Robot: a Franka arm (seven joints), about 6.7 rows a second.
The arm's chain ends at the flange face. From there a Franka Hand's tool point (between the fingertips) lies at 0.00 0.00 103.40 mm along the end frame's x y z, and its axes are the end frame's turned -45 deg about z.
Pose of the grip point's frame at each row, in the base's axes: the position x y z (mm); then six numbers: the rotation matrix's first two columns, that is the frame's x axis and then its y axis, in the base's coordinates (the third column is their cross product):
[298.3 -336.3 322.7 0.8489 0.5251 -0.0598 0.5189 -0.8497 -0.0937]
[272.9 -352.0 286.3 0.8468 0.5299 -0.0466 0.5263 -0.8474 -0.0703]
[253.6 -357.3 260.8 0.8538 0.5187 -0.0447 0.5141 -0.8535 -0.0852]
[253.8 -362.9 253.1 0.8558 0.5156 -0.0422 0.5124 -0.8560 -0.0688]
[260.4 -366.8 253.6 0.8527 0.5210 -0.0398 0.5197 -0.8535 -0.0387]
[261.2 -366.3 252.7 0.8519 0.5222 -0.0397 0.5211 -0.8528 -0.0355]
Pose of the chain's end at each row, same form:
[308.6 -341.3 425.5 0.9672 -0.2295 -0.1085 -0.2333 -0.9721 -0.0240]
[280.8 -355.6 389.3 0.9709 -0.2245 -0.0827 -0.2266 -0.9739 -0.0168]
[262.1 -362.4 363.7 0.9673 -0.2367 -0.0919 -0.2402 -0.9703 -0.0286]
[261.2 -366.8 356.2 0.9675 -0.2407 -0.0785 -0.2428 -0.9699 -0.0188]
[266.0 -368.1 356.8 0.9704 -0.2351 -0.0555 -0.2355 -0.9719 0.0008]
[266.6 -367.3 356.0 0.9709 -0.2338 -0.0532 -0.2339 -0.9723 0.0030]

